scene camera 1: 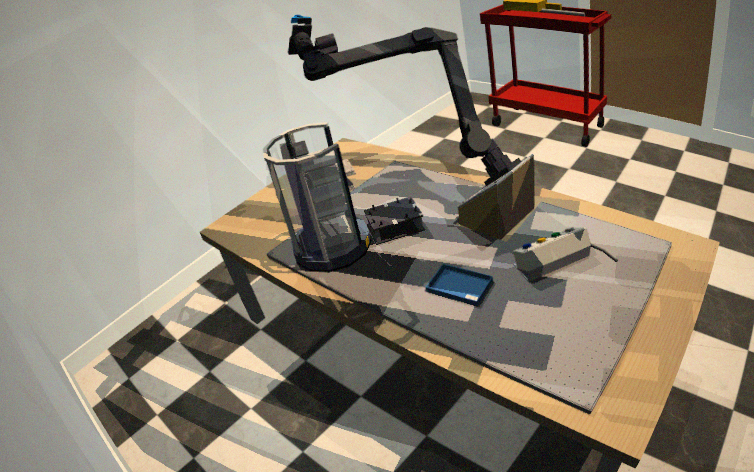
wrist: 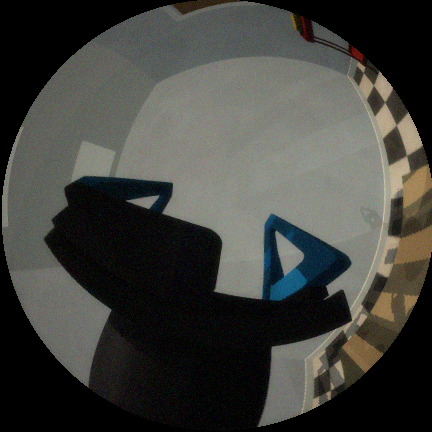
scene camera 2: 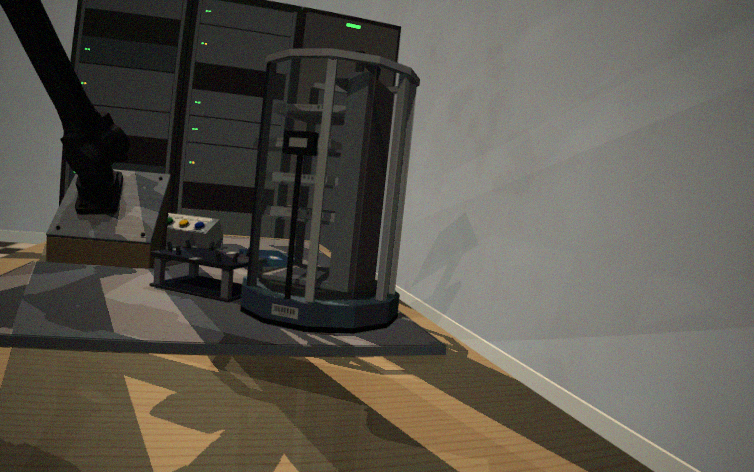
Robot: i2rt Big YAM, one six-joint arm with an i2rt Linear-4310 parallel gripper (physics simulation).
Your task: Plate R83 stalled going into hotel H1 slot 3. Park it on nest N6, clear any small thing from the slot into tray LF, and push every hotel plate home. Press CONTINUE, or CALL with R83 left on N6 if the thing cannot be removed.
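Places are measured from the arm's base along level axes (x ahead, y left, z up), in metres.
Pixels of known places: gripper, fingertip midpoint: (scene camera 1: 295, 27) (wrist: 220, 203); arm's base, link origin: (scene camera 1: 504, 173) (scene camera 2: 100, 194).
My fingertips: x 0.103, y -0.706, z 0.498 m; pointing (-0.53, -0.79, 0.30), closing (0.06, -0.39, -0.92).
Observation:
For each thing: its top centre in the pictures, then the offset to it from my fingertips. "pt": a spot on its surface instead.
- sloped button box, top centre: (scene camera 1: 553, 236) (scene camera 2: 181, 215) 0.951 m left, 0.061 m ahead, 0.549 m down
- thin black post with a small sign, surface spot: (scene camera 2: 300, 143) pt 0.205 m left, 0.250 m ahead, 0.383 m down
My gripper (scene camera 1: 301, 21) (wrist: 220, 203) is open and empty, high above and beyond the hotel in scene view 1, its blue fingers wide apart. The hotel (scene camera 1: 331, 262) (scene camera 2: 333, 314) is a round clear-walled tower with pale posts on a dark blue base. Several plates or shelves show dimly inside; slot numbers, R83 and any small thing in a slot cannot be told. A dark, low four-legged stand (scene camera 1: 393, 215) (scene camera 2: 208, 257), probably nest N6, stands beside the hotel. The blue tray (scene camera 1: 459, 284) (scene camera 2: 272, 258) lies on the mat. The sloped button box (scene camera 1: 553, 254) (scene camera 2: 194, 234) has blue, yellow and green buttons.
An upright brown board (scene camera 1: 498, 201) stands by the arm's base. A thin black post with a small sign (scene camera 2: 300, 143) stands at the hotel in scene view 2. A red cart (scene camera 1: 548, 100) is behind the table. Dark equipment racks (scene camera 2: 186, 111) stand behind in scene view 2.

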